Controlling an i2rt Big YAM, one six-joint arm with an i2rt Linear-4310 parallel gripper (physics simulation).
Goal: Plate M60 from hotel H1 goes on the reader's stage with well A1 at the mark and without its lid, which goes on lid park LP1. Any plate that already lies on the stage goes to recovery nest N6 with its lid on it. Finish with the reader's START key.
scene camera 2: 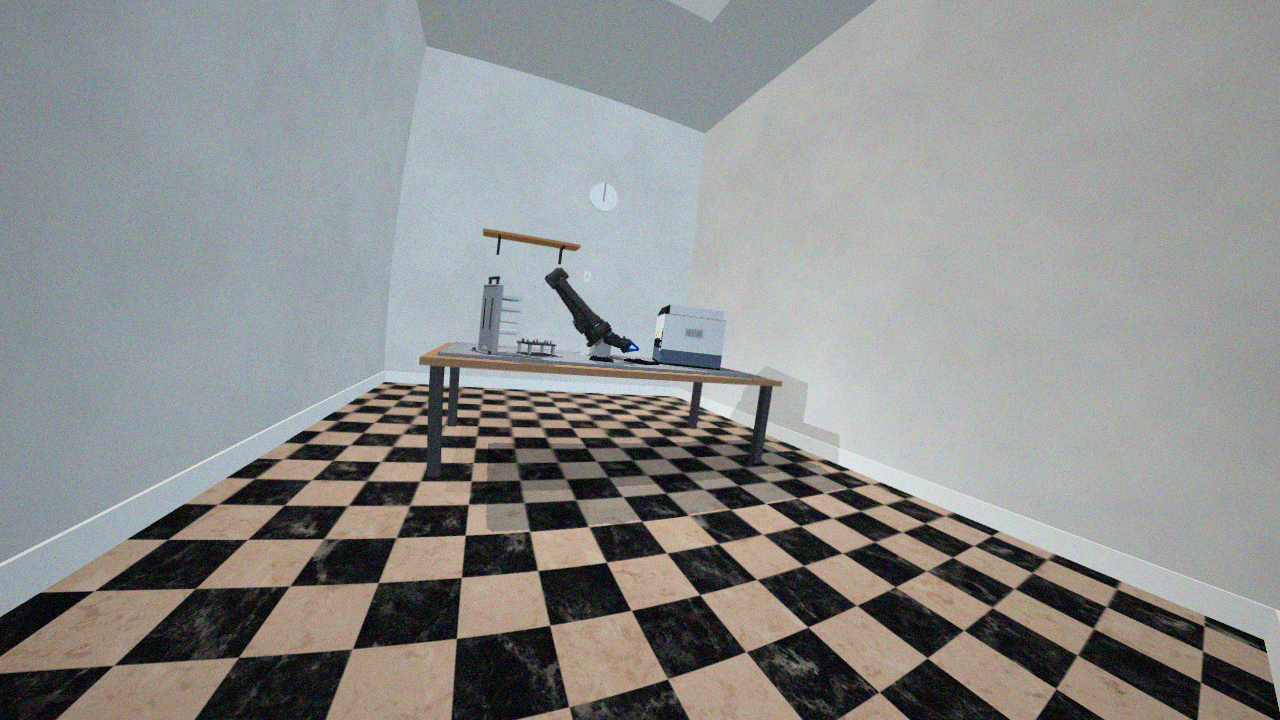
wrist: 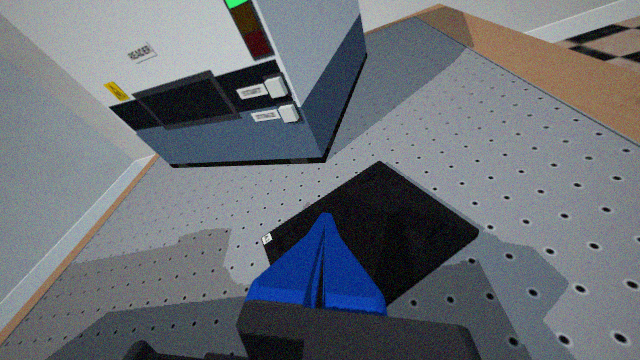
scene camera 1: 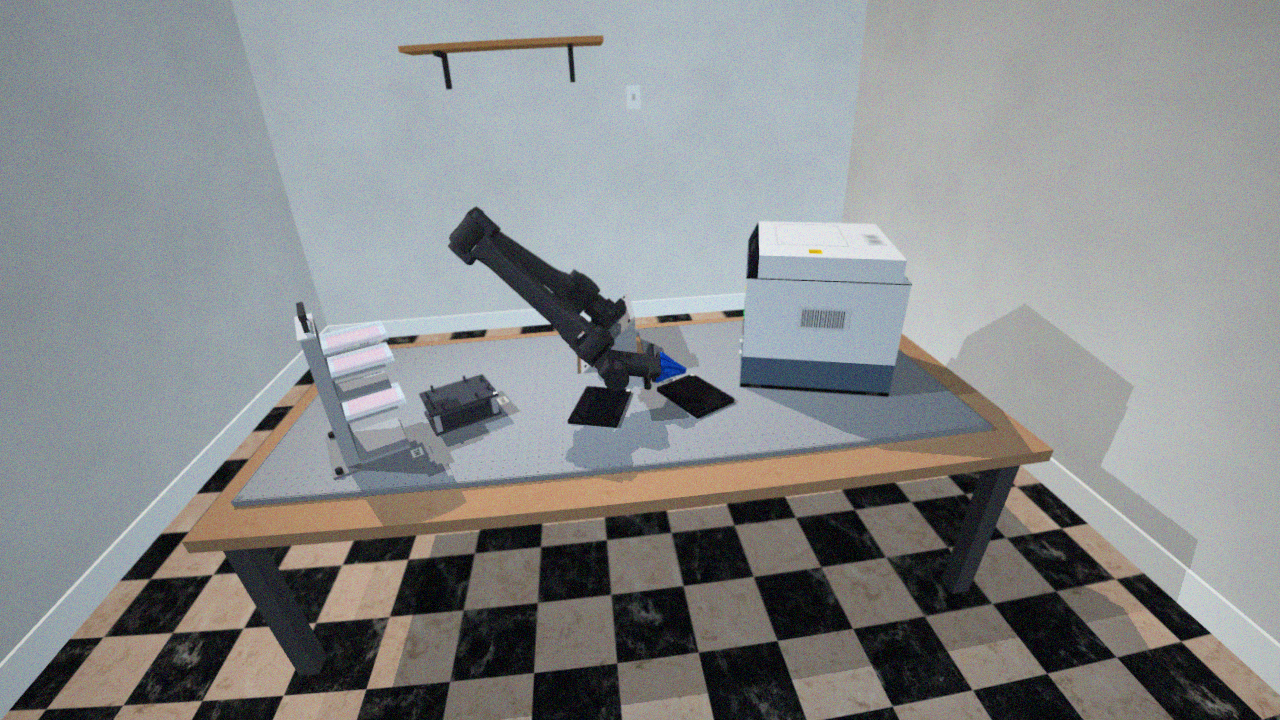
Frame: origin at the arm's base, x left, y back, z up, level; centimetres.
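Where they show: gripper, fingertip midpoint: (scene camera 2: 638,349) (wrist: 326,219) (scene camera 1: 685,370); arm's base, link origin: (scene camera 2: 596,340) (scene camera 1: 612,319).
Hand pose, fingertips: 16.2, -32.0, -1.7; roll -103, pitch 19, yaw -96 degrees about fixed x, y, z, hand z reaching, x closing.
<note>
Each offset is from my fingertips to the top centre of the thing, as dx, dy, dz. "spot": to the spot under its first point. Level surfaces: height alone.
My gripper (scene camera 1: 683,368) (scene camera 2: 637,347) (wrist: 326,219) is shut with nothing between its blue fingers. In the wrist view it hangs above a black nest plate @(+2.2, -0.7, -5.6) (scene camera 1: 695,395) (wrist: 400,225). The reader @(+37.7, +13.4, +28.0) (scene camera 1: 823,313) (scene camera 2: 691,336) (wrist: 200,50) stands beyond it; its front shows a dark closed door @(+20.4, +18.9, +6.7) (wrist: 187,100), a green lit lamp @(spot: +15.3, +4.0, +11.7) (wrist: 236,2) and two white keys, the upper key @(+15.3, +3.9, +5.2) (wrist: 275,87) and the lower key @(+15.3, +3.9, +2.0) (wrist: 288,113), with labels too blurred to read. The hotel (scene camera 1: 329,394) (scene camera 2: 489,317) at the left holds several plates with pink tops @(-72.9, -7.4, +14.6) (scene camera 1: 360,359). The stage is hidden inside the reader.
A second black nest @(-21.7, -1.7, -5.4) (scene camera 1: 600,406) lies left of the first. A dark raised stand (scene camera 1: 460,398) (scene camera 2: 536,344) with posts is beside the hotel. The perforated board @(dz -7.4) (scene camera 1: 537,452) (wrist: 500,200) covers most of the wooden table @(dz -8.7) (scene camera 1: 626,492). A wall shelf (scene camera 1: 501,44) (scene camera 2: 530,239) hangs behind.
</note>
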